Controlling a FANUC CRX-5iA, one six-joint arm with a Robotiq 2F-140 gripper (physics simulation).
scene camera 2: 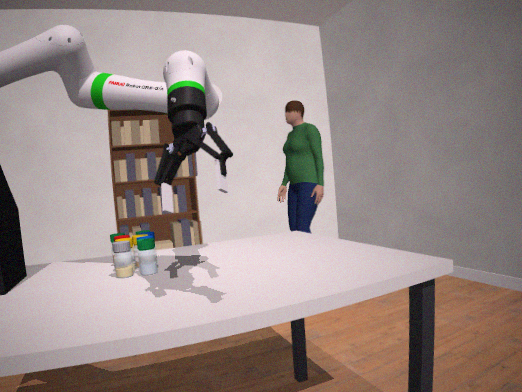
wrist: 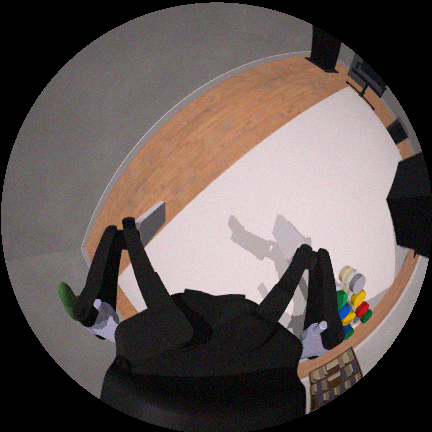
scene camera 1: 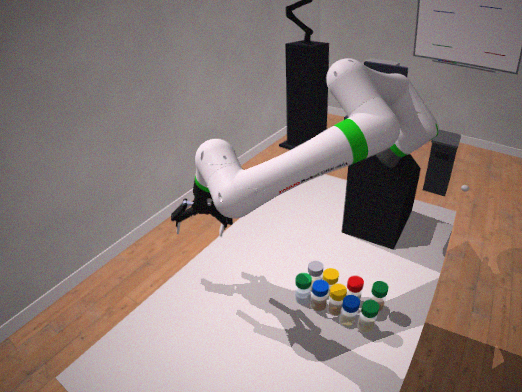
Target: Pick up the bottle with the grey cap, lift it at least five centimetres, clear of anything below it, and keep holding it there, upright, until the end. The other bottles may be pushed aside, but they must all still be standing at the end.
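The bottle with the grey cap stands upright on the white table, at the edge of a tight group. In scene camera 1, a green-capped bottle, a blue-capped bottle and a yellow-capped bottle stand close around it; its lower part is mostly hidden there. My gripper is wide open and empty. It is high above the table level and well to one side of the group, tilted, with the bottles off to the right in the wrist view.
Another yellow-capped bottle, a red-capped bottle, another blue-capped bottle and two more green-capped bottles stand upright in the group. The black robot pedestal is behind them. A person stands beyond the table.
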